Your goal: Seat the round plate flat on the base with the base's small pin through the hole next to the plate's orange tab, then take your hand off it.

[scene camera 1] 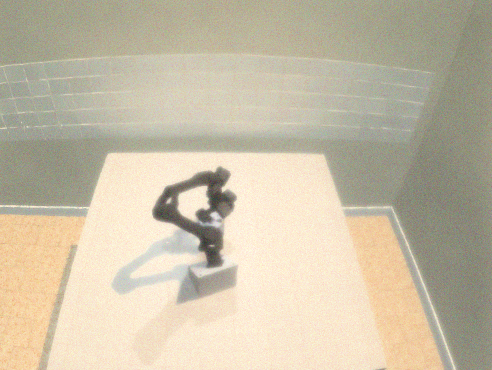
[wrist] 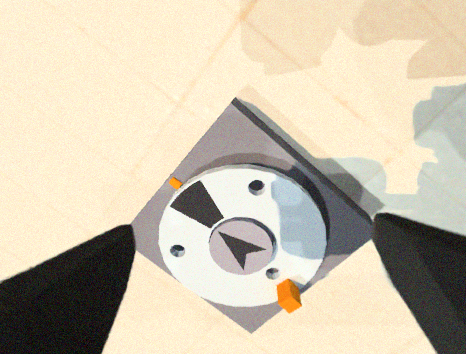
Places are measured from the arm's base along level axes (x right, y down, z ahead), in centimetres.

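Pixels of known places: gripper, fingertip midpoint: [scene camera 1: 217, 217] [wrist: 253, 231]; arm's base at its link origin: [scene camera 1: 215, 264].
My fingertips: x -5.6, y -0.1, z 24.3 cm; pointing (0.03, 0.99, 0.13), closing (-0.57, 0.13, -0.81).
For each thing: its middle in the pictures, then the offset to it from my fingertips. "pt": a spot on its surface instead. Level surfaces: height alone.
- round white plate at the middle of its body: [wrist: 241, 249] [scene camera 1: 211, 219] dx -4.2, dy +7.8, dz +4.4 cm
- grey square base at a spot on its surface: [wrist: 230, 132] pt dx +1.9, dy +9.4, dz +0.8 cm
- small hole at a spot on its surface: [wrist: 272, 273] pt dx -7.6, dy +9.2, dz +4.4 cm
- black wedge mark at a spot on its surface: [wrist: 198, 204] pt dx -0.3, dy +7.9, dz +4.8 cm
- small orange mark at a spot on its surface: [wrist: 175, 183] pt dx +1.4, dy +9.3, dz +5.7 cm
- pale table at its surface level: dy +11.8 cm
The round white plate [scene camera 1: 216, 220] [wrist: 220, 286] lies over the grey square base [wrist: 230, 132], with shadow along its upper right rim in the wrist view. Its orange tab [wrist: 288, 296] is at the lower right, beside a small hole [wrist: 272, 273]. Two other holes show at the top and left. The base's centre with a dark arrow shows through the middle opening. I cannot tell whether the pin is in a hole or the plate is fully flat. My gripper [scene camera 1: 213, 212] [wrist: 253, 231] is open and empty above the plate, one finger toward each side.
A black wedge mark [wrist: 198, 204] is on the plate's upper left. A small orange mark [wrist: 175, 183] shows beside the rim there. The base stands on the pale table [scene camera 1: 290, 240], in front of the arm's grey mounting block [scene camera 1: 215, 279]. Arm shadows fall across plate and table.
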